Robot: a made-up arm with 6 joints.
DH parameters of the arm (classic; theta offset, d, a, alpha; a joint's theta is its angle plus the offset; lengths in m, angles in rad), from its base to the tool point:
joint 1: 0 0.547 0.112 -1.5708
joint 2: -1.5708 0 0.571 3.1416
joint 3: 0 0 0.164 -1.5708
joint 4: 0 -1.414 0 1.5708
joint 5: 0 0 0 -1.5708
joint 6: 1.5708 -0.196 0 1.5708
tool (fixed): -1.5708 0 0 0
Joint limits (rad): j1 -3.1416..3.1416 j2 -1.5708..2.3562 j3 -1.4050..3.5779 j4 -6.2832..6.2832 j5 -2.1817..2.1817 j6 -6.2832..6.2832
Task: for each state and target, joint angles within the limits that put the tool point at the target. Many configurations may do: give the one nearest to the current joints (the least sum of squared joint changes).
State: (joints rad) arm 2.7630 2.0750 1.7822 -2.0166 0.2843 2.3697
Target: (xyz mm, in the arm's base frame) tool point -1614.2 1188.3 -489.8
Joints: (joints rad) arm 2.5400 2.2715 1.7581 -2.0210 0.3843 2.3697
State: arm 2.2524 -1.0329 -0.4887 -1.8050 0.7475 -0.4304
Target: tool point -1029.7 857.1 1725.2
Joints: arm 2.5210 -0.4038 -0.0714 -1.7644 0.5380 -0.4304
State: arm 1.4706 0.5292 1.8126 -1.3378 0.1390 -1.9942
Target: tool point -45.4 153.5 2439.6
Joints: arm 1.6577 0.9482 2.6840 -1.3554 -0.1674 -1.9942
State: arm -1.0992 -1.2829 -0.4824 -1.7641 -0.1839 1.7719
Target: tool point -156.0 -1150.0 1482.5
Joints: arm -1.7179 -0.9279 -0.6558 -1.7647 -0.0739 1.7719
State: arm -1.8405 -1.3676 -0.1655 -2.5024 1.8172 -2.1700
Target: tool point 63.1 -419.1 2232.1
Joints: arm -1.2298 -0.7618 0.3145 -2.7091 1.3814 -2.1700
